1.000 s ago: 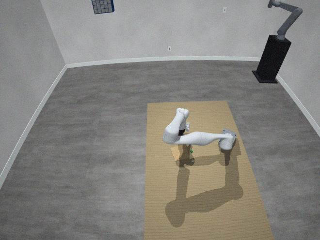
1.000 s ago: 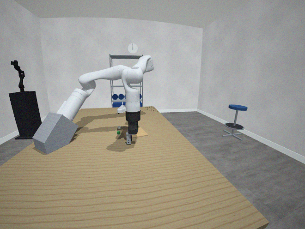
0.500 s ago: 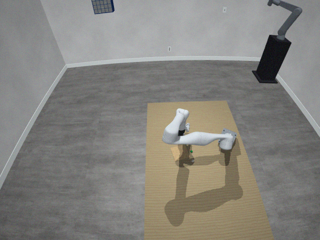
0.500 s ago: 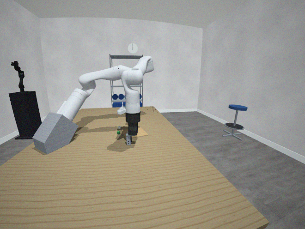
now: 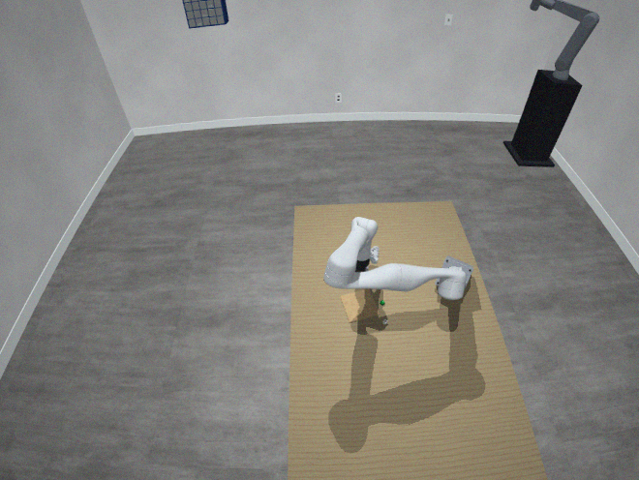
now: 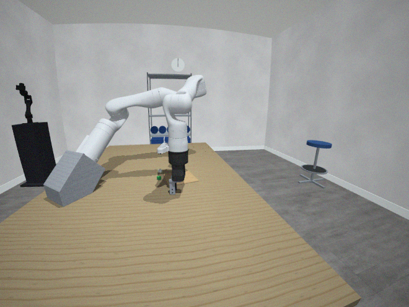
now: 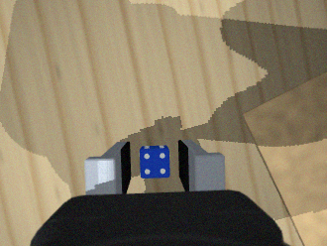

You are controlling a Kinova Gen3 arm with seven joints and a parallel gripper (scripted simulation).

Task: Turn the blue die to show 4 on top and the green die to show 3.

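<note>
The blue die is 1 cm below my hand. Round my hand: green die (14 cm to the left, 7 cm behind, 1 cm below); then tan mat (14 cm to the left, 3 cm ahead, 2 cm below); then white die (23 cm to the left, 7 cm behind, 1 cm below).
</note>
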